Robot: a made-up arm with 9 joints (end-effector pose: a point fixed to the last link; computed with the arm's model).
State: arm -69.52 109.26 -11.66 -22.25 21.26 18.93 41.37 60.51 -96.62
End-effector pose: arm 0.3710 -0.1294 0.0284 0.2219 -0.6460 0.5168 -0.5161
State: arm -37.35 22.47 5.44 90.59 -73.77 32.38 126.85 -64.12 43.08
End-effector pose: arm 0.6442 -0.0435 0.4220 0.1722 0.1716 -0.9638 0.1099
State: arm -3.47 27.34 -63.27 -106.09 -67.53 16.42 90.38 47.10 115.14
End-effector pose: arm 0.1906 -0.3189 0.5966 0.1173 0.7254 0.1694 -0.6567
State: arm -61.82 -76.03 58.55 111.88 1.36 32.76 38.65 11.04 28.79
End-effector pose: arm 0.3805 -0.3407 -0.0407 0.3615 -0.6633 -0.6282 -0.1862
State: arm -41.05 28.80 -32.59 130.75 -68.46 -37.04 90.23 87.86 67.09
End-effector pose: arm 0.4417 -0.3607 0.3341 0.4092 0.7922 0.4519 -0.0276
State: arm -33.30 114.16 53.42 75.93 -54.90 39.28 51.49 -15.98 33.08
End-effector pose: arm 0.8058 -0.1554 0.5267 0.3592 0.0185 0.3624 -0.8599
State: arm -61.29 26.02 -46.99 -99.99 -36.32 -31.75 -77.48 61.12 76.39
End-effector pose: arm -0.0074 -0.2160 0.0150 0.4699 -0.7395 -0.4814 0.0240
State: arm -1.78 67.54 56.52 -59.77 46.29 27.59 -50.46 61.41 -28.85
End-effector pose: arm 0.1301 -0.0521 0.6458 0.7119 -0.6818 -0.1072 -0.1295
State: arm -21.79 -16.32 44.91 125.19 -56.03 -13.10 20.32 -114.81 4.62
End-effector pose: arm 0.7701 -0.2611 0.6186 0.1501 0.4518 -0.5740 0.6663
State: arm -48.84 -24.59 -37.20 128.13 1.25 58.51 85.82 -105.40 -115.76
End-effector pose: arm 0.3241 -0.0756 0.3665 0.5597 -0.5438 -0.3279 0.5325
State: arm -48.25 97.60 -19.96 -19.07 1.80 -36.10 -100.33 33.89 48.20
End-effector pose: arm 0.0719 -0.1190 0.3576 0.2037 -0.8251 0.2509 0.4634
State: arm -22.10 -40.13 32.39 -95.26 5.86 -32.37 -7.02 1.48 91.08
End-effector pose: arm 0.0594 -0.2067 0.4176 0.7556 -0.3015 -0.4971 0.3018
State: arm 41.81 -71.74 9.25 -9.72 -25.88 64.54 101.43 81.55 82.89
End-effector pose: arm -0.1190 -0.1914 0.8261 0.3833 0.4458 -0.4697 -0.6586
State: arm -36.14 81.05 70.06 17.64 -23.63 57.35 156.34 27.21 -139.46
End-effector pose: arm 0.2819 -0.2666 0.2229 0.6020 0.4132 -0.5929 0.3396
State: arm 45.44 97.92 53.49 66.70 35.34 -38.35 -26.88 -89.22 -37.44
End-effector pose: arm -0.0672 -0.5840 0.9248 0.7221 -0.0195 -0.5806 0.3756
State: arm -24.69 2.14 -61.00 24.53 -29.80 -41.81 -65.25 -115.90 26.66
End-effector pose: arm -0.0261 -0.1271 0.7548 0.7394 0.4480 -0.0264 -0.5019
